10 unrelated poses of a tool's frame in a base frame.
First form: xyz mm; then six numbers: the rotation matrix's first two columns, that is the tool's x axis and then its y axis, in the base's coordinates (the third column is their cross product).
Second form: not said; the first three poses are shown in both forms.
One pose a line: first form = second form
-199 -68 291 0.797 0.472 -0.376 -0.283 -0.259 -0.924 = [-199 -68 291], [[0.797 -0.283 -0.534], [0.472 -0.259 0.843], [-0.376 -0.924 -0.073]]
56 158 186 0.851 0.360 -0.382 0.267 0.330 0.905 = [56 158 186], [[0.851 0.267 0.452], [0.360 0.330 -0.872], [-0.382 0.905 0.185]]
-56 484 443 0.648 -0.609 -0.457 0.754 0.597 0.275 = [-56 484 443], [[0.648 0.754 0.105], [-0.609 0.597 -0.523], [-0.457 0.275 0.846]]
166 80 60 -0.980 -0.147 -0.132 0.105 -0.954 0.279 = [166 80 60], [[-0.980 0.105 -0.167], [-0.147 -0.954 0.260], [-0.132 0.279 0.950]]
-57 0 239 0.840 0.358 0.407 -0.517 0.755 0.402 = [-57 0 239], [[0.840 -0.517 -0.163], [0.358 0.755 -0.548], [0.407 0.402 0.819]]
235 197 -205 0.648 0.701 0.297 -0.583 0.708 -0.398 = [235 197 -205], [[0.648 -0.583 -0.489], [0.701 0.708 0.085], [0.297 -0.398 0.867]]
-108 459 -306 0.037 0.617 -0.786 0.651 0.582 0.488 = [-108 459 -306], [[0.037 0.651 0.759], [0.617 0.582 -0.530], [-0.786 0.488 -0.380]]
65 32 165 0.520 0.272 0.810 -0.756 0.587 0.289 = [65 32 165], [[0.520 -0.756 -0.397], [0.272 0.587 -0.763], [0.810 0.289 0.511]]
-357 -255 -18 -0.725 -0.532 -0.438 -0.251 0.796 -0.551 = [-357 -255 -18], [[-0.725 -0.251 0.642], [-0.532 0.796 -0.290], [-0.438 -0.551 -0.711]]
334 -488 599 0.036 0.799 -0.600 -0.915 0.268 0.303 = [334 -488 599], [[0.036 -0.915 0.403], [0.799 0.268 0.538], [-0.600 0.303 0.741]]
